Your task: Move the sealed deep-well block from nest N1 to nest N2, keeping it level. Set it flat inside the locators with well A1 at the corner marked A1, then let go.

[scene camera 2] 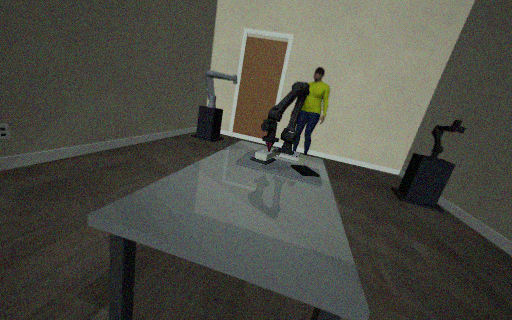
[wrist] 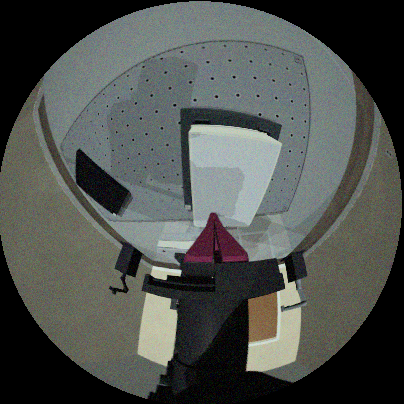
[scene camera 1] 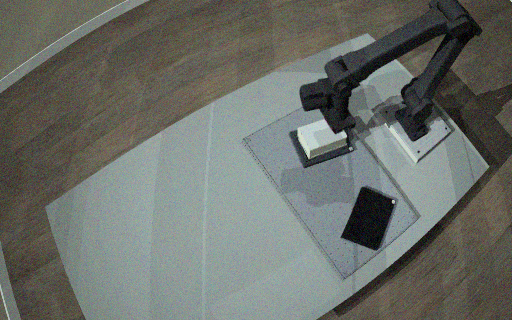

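Seen in the pictures: gripper, fingertip midpoint: [scene camera 2: 268, 151] [wrist: 212, 215] [scene camera 1: 336, 132]; arm's base at its link origin: [scene camera 2: 285, 152] [scene camera 1: 411, 124].
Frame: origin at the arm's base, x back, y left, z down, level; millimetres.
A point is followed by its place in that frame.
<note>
The white deep-well block [scene camera 1: 321, 141] {z -39, x -345, y -63 mm} [scene camera 2: 263, 156] {z -23, x -388, y -73 mm} [wrist: 225, 165] {z -38, x -357, y -82 mm} sits on the dark nest N1 [scene camera 1: 306, 161] {z 4, x -400, y -47 mm} [wrist: 185, 150] {z 7, x -357, y -37 mm}, and the nest's rim shows around it. It looks level; its well A1 cannot be made out. The black nest N2 [scene camera 1: 369, 218] {z 8, x -320, y 196 mm} [scene camera 2: 305, 171] {z 9, x -349, y 206 mm} [wrist: 100, 184] {z 7, x -321, y 164 mm} holds no block and lies turned at an angle on the board. A small white mark shows at one corner of each nest in scene camera 1. My gripper [scene camera 2: 269, 147] {z -39, x -288, y -69 mm} [wrist: 212, 215] {z -39, x -288, y -69 mm} is shut and empty, its red fingertips at or above the block's end nearest the arm's base; the exact height is unclear.
Both nests stand on a grey perforated board [scene camera 1: 327, 225] {z 19, x -435, y 148 mm} [wrist: 230, 70] {z 19, x -460, y -97 mm} on the table [scene camera 1: 125, 200] {z 32, x -940, y -185 mm} [scene camera 2: 220, 225] {z 32, x -1119, y 32 mm}. The arm's base stands on a white plate [scene camera 1: 417, 152] {z -1, x -49, y 99 mm}. A person in yellow [scene camera 2: 316, 97] stands behind the table. Two other arms stand on dark pedestals [scene camera 2: 209, 122] [scene camera 2: 426, 179].
</note>
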